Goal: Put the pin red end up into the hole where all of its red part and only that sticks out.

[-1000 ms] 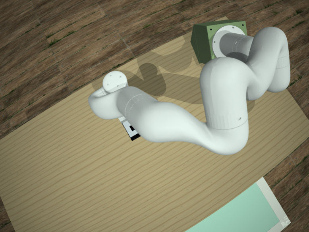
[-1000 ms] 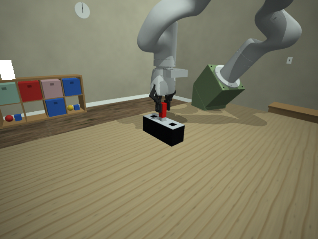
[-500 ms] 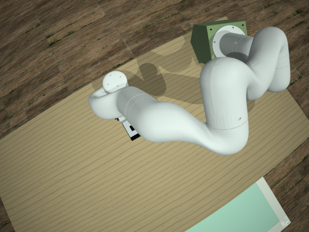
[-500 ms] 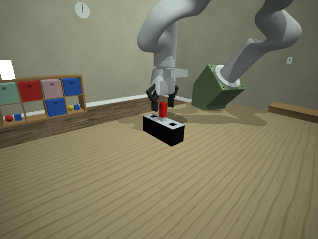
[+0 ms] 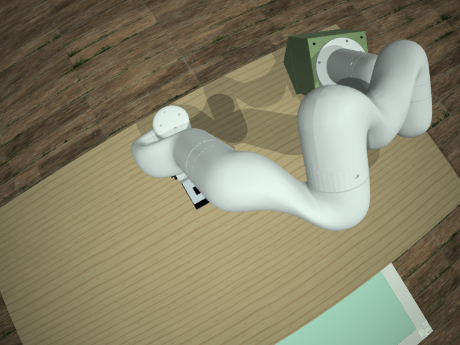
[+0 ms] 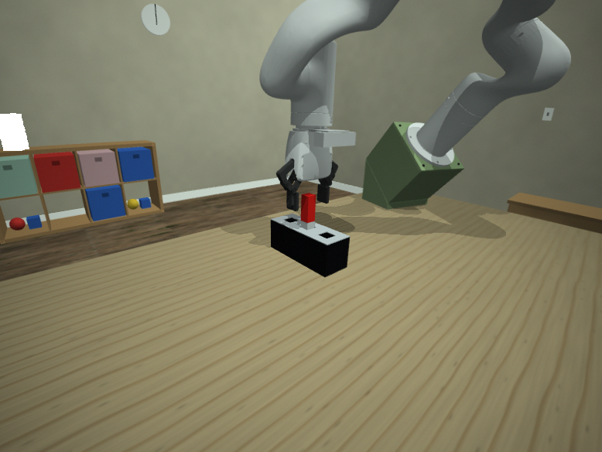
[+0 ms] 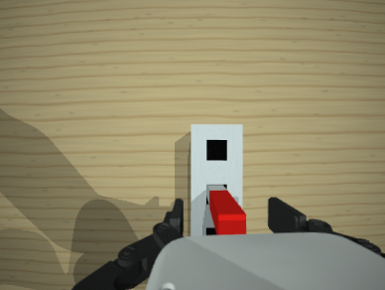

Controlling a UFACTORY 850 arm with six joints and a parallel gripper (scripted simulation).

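The pin lies 1 cm below my hand. The rest, counted from my hand: block (10 cm below).
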